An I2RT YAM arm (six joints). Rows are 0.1 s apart.
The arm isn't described. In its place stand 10 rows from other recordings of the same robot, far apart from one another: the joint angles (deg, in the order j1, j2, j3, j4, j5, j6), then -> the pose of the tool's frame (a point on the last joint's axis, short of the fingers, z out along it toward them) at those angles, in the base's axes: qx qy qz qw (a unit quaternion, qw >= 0); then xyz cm.
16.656 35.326 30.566 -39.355 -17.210 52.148 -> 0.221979, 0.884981, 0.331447, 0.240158, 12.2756, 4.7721, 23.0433
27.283 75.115 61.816 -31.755 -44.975 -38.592 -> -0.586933, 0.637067, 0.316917, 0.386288, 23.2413, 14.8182, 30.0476
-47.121 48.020 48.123 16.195 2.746 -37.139 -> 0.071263, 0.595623, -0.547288, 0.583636, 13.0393, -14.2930, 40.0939
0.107 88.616 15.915 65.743 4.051 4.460 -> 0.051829, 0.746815, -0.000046, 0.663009, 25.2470, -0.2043, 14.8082
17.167 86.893 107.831 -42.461 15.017 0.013 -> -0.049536, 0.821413, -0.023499, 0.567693, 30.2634, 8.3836, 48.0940
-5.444 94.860 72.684 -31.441 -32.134 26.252 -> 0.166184, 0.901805, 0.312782, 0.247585, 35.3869, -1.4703, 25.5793
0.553 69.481 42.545 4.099 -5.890 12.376 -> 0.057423, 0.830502, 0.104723, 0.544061, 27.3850, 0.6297, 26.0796
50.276 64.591 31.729 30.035 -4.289 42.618 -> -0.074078, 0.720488, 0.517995, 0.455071, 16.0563, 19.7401, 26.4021
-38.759 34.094 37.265 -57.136 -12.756 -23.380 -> 0.092404, 0.941175, -0.068154, 0.317813, 8.8077, -6.0632, 24.7030
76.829 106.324 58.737 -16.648 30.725 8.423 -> -0.479547, 0.810629, -0.044432, 0.333079, 9.7281, 33.5884, 13.2240
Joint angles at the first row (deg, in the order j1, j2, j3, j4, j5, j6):
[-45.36 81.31 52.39 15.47 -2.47 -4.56]
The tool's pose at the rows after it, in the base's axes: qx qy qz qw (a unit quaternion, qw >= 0); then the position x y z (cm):
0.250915, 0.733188, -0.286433, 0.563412, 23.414, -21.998, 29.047
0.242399, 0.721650, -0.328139, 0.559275, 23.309, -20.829, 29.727
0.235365, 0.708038, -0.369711, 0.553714, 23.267, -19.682, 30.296
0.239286, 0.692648, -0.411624, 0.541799, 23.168, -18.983, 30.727
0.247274, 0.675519, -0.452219, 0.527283, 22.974, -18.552, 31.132
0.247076, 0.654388, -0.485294, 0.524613, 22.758, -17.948, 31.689
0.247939, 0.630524, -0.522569, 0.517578, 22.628, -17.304, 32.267
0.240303, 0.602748, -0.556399, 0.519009, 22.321, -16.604, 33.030
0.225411, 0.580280, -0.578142, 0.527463, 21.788, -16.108, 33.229
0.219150, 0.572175, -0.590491, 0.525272, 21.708, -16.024, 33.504
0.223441, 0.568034, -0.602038, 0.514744, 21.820, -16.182, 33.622
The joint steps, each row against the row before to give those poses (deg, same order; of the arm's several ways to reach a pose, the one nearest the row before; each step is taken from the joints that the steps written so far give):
[2.47 -2.46 -1.06 0.44 5.36 -2.90]
[2.01 -2.29 -1.23 1.31 5.10 -3.08]
[2.20 -1.93 -1.23 1.84 5.36 -3.25]
[1.58 -1.15 -0.79 1.85 5.78 -2.90]
[1.06 -0.79 -0.62 2.11 5.54 -2.90]
[1.14 -1.06 -0.96 3.51 3.88 -3.16]
[1.41 -0.70 -0.88 4.39 4.58 -4.13]
[1.14 -0.97 -1.14 5.80 2.72 -5.01]
[0.27 -0.97 -2.11 5.98 -0.17 -4.05]
[0.09 0.00 -0.10 1.95 0.27 -2.20]
[0.00 0.70 0.44 1.05 1.49 -1.50]

